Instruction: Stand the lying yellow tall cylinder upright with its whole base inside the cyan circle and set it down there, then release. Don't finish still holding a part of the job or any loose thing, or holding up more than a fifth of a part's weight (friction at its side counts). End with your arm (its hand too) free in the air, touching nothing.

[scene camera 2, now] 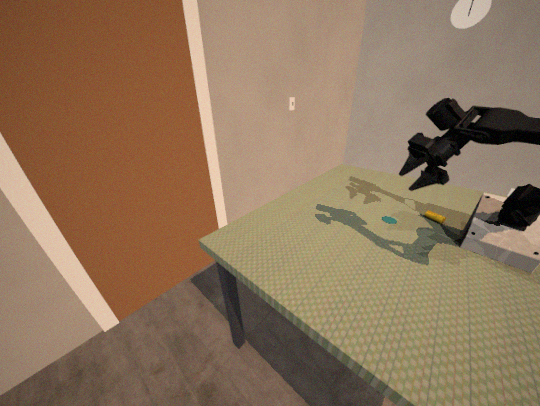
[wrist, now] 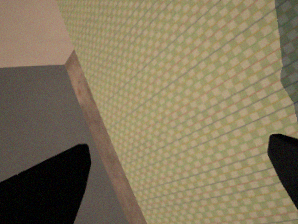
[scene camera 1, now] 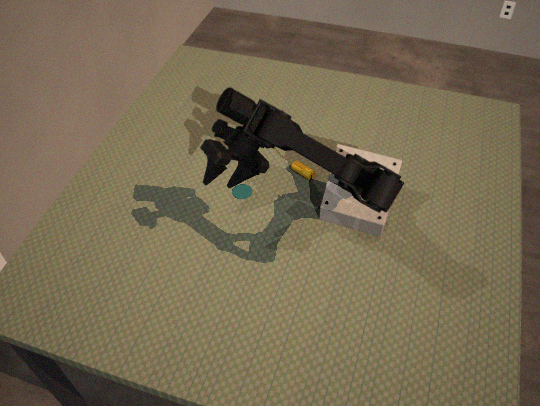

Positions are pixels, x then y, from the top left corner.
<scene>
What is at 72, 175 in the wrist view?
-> My gripper.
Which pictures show my gripper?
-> Scene camera 2, the wrist view and scene camera 1: all of them.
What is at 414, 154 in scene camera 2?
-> My gripper.
</scene>
